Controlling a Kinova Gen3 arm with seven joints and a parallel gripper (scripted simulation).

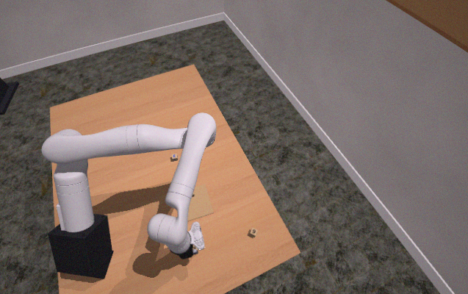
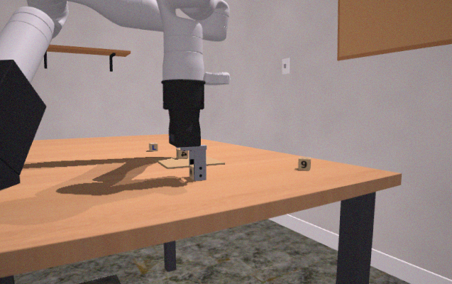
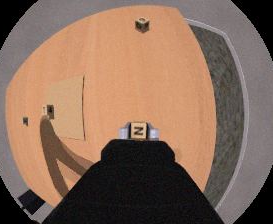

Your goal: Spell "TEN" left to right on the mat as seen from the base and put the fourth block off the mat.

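The mat lies 190 mm to the left of my hand, 20 mm below it and 10 mm ahead of it.
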